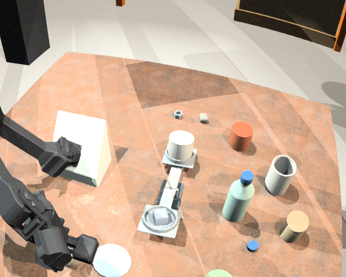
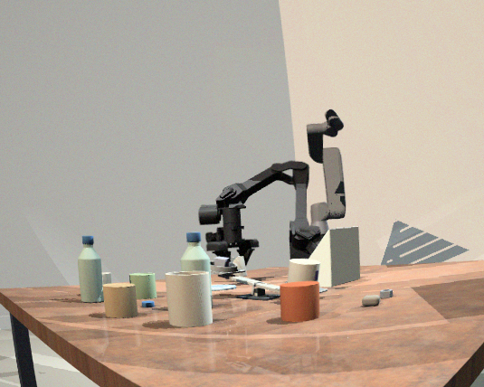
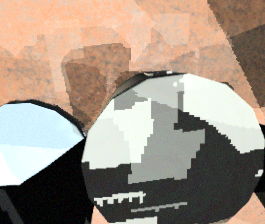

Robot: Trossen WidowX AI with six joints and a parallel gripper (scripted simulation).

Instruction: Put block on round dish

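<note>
My gripper tip is now 19 cm short of the grey block, 17 cm to the right of it and 4 cm below it. The rest, counted from my gripper tip: round light-blue dish: 10 cm ahead, 4 cm to the left, 4 cm below; then blue cap: 43 cm ahead, 20 cm to the left, 4 cm below; then cream cup: 15 cm ahead, 45 cm to the left, 2 cm above.
</note>
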